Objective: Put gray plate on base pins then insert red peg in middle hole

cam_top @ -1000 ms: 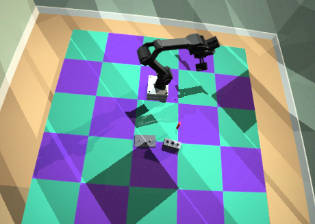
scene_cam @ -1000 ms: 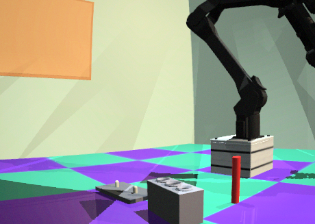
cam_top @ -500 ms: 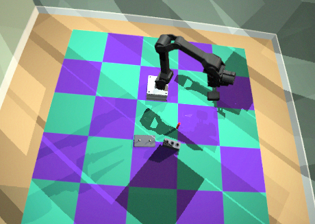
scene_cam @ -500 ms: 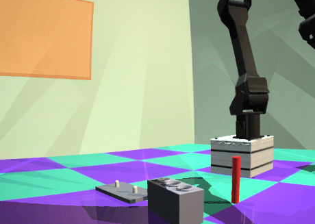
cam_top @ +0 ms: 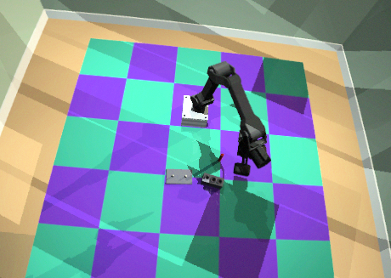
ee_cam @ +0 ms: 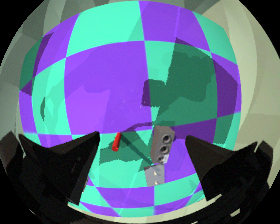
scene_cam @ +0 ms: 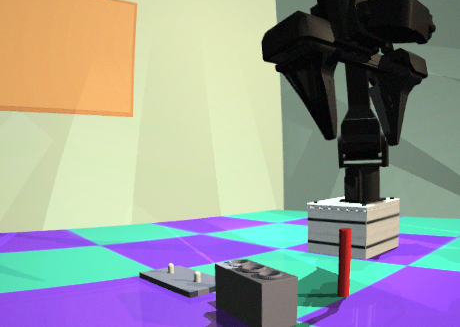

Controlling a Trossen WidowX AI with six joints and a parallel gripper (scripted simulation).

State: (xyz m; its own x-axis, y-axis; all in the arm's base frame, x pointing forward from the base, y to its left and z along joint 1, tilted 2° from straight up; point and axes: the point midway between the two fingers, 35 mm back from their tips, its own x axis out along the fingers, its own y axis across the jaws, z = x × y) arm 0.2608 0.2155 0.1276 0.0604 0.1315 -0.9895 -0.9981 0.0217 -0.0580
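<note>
Right now my gripper tip is 70 mm short of the gray plate, 90 mm to the left of it and 130 mm above it. Also, from my gripper tip: gray base (80 mm ahead, 240 mm to the right, 160 mm below); then red peg (50 mm behind, 70 mm to the right, 130 mm below).
</note>
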